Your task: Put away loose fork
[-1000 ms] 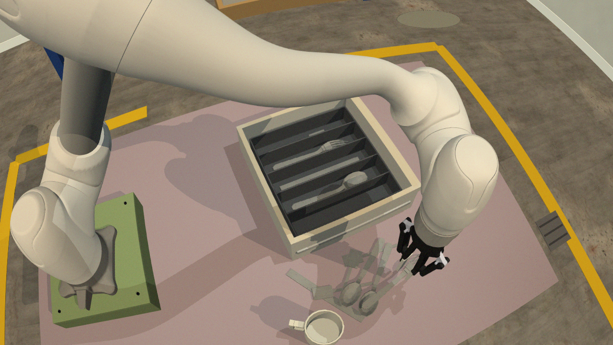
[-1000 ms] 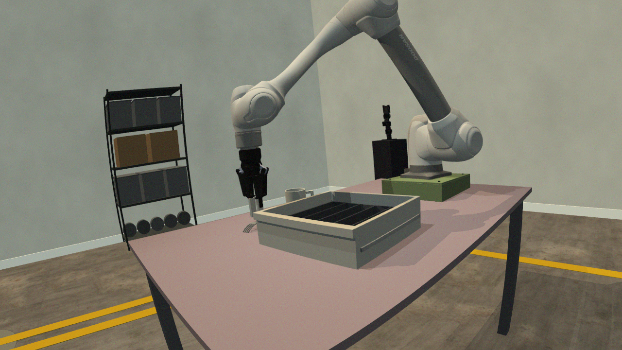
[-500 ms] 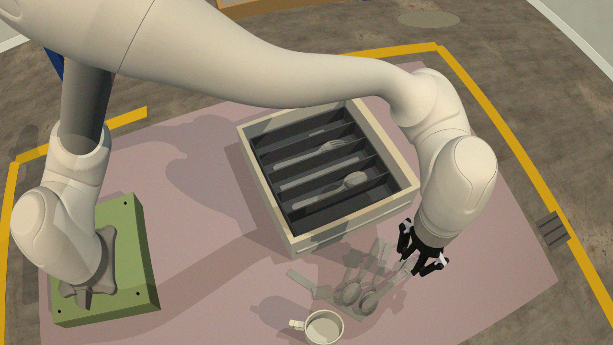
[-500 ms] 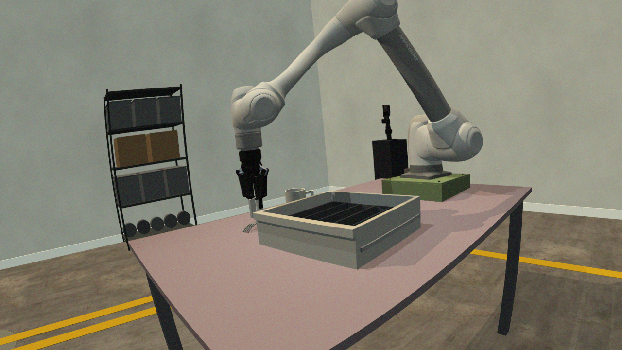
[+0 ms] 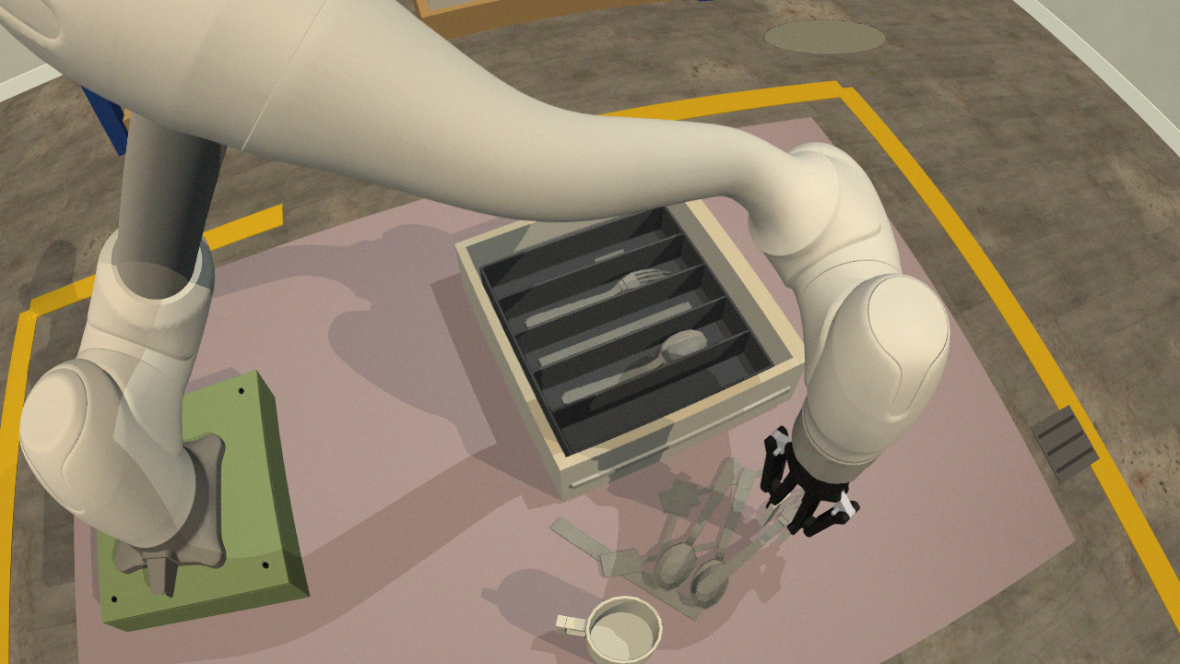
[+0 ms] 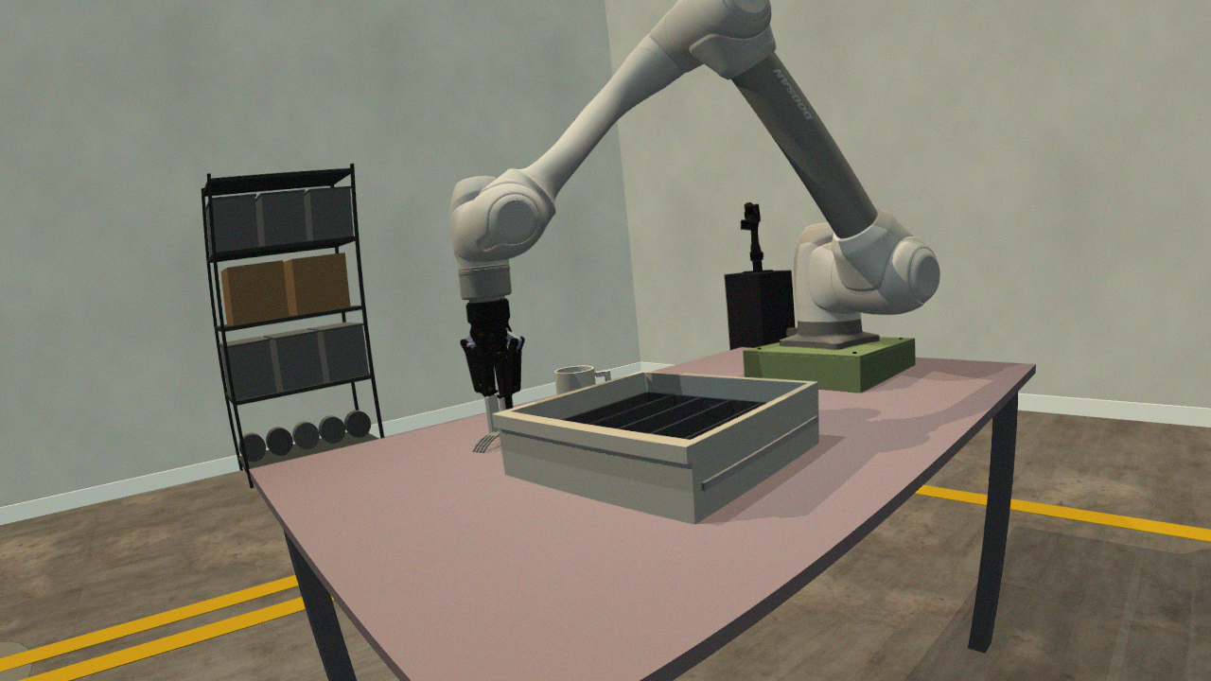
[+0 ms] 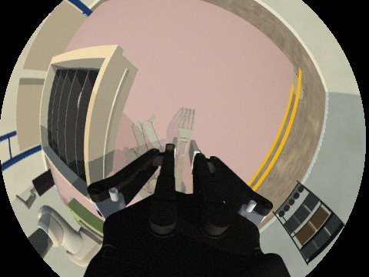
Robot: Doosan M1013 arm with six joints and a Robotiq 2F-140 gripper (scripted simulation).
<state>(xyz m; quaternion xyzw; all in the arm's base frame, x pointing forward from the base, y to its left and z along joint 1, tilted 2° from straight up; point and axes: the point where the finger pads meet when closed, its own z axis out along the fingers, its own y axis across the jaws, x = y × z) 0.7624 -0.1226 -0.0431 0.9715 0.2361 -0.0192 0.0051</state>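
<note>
Right now my hand is 13 cm past the tray and 31 cm to the right of it. From my hand the other things lie so: mug: 21 cm behind, 9 cm to the right, 1 cm below.
</note>
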